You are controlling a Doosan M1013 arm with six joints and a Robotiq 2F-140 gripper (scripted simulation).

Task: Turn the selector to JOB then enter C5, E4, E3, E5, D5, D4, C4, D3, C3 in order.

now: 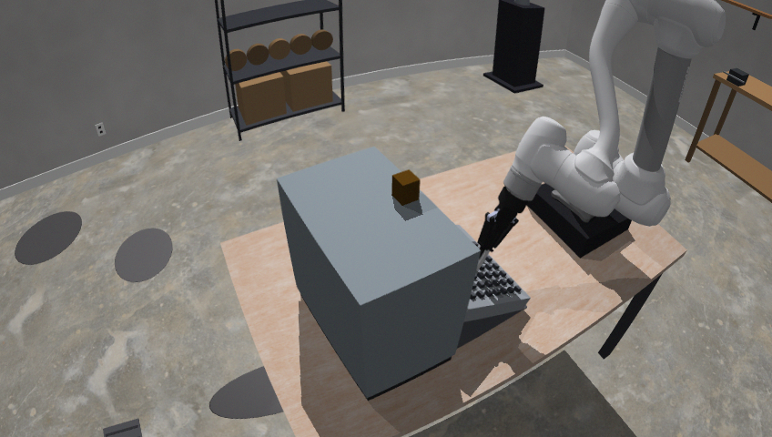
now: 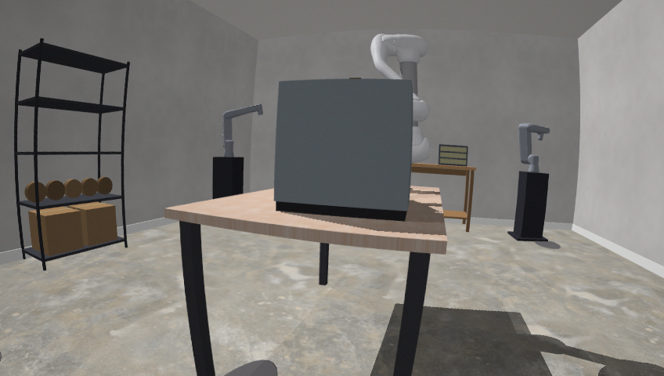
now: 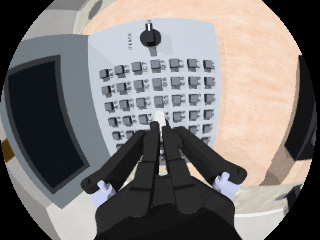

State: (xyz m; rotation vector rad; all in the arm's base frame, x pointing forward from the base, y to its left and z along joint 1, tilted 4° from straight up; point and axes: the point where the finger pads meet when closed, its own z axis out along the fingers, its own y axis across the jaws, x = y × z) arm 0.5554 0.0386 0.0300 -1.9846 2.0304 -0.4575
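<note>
Right now the key C3 is 5 cm ahead of my hand, 3 cm to the left of it and 1 cm below it. The rest, counted from my hand: black selector knob: 17 cm to the right, 2 cm below, 1 cm ahead; then keypad: 6 cm below, 5 cm to the right, 4 cm ahead.
</note>
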